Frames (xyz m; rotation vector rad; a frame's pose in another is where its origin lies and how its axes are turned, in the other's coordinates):
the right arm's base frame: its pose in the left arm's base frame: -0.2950 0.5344 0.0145 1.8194 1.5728 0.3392
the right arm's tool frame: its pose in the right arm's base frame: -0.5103 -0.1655 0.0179 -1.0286 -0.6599 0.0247
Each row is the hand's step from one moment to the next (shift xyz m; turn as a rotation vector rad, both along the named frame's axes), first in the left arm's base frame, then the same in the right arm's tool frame.
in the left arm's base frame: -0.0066 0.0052 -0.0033 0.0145 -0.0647 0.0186
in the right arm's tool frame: -0.0006 0.0000 -0.0090 -0.0341 -0.0178 0.0571
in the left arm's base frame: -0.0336 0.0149 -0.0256 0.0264 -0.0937 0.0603
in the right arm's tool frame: -0.0068 -0.0137 -0.0421 -0.0570 0.0027 0.0993
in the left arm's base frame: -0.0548 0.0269 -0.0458 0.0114 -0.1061 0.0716
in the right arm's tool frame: -0.0082 -0.0244 -0.0718 -0.0792 0.0061 0.1010
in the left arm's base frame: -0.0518 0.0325 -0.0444 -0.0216 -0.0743 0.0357
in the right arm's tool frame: -0.0032 -0.0204 -0.0727 -0.0720 -0.0076 0.0449
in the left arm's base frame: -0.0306 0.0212 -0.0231 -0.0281 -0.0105 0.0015
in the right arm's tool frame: -0.0018 -0.0083 -0.0430 -0.0272 -0.0037 -0.0122
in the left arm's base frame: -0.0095 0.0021 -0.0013 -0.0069 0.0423 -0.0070
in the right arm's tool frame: -0.0052 0.0001 -0.0083 0.0224 0.0160 -0.0336
